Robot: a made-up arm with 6 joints.
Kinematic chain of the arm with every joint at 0, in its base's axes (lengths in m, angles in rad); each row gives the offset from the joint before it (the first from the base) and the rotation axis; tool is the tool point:
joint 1: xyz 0 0 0.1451 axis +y
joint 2: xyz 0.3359 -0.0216 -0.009 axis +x
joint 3: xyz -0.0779 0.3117 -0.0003 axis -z
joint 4: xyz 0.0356 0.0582 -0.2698 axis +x
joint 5: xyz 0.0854 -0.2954 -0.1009 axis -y
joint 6: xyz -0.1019 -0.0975 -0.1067 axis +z
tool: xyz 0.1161 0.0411 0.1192
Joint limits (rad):
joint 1: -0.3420..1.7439
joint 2: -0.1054..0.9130
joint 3: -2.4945..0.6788
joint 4: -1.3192..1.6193
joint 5: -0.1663..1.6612
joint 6: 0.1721..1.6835
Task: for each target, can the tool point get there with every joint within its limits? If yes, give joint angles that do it. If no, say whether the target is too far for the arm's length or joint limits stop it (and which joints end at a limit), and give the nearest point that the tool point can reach.
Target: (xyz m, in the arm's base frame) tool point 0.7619 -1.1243 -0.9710
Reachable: no: too far | nearest point 0.3496 -0.0228 -0.3671 | short by 1.322 m
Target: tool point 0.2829 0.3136 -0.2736
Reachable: yes | joints 0.7945 0.0600 -1.2097 -0.8795 0.8861 0.4577
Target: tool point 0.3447 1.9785 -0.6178
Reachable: no: too far | nearest point 0.1691 0.8062 -0.2291 | short by 1.248 m
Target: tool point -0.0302 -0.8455 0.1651
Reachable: no: joint limits stop it (at a limit: joint 1, joint 2, joint 5, joint 6) | nearest point -0.2501 -0.0657 0.0086 | short by 0.825 m
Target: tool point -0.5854 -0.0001 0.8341
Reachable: no: joint limits stop it (at a limit: joint 1, joint 2, joint 4, joint 5, joint 6) | nearest point -0.5464 0.1435 0.3234 | short by 0.532 m
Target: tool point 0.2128 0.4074 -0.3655
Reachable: yes | joints 0.9604 0.2941 -1.4257 -0.4559 1.4122 0.3712
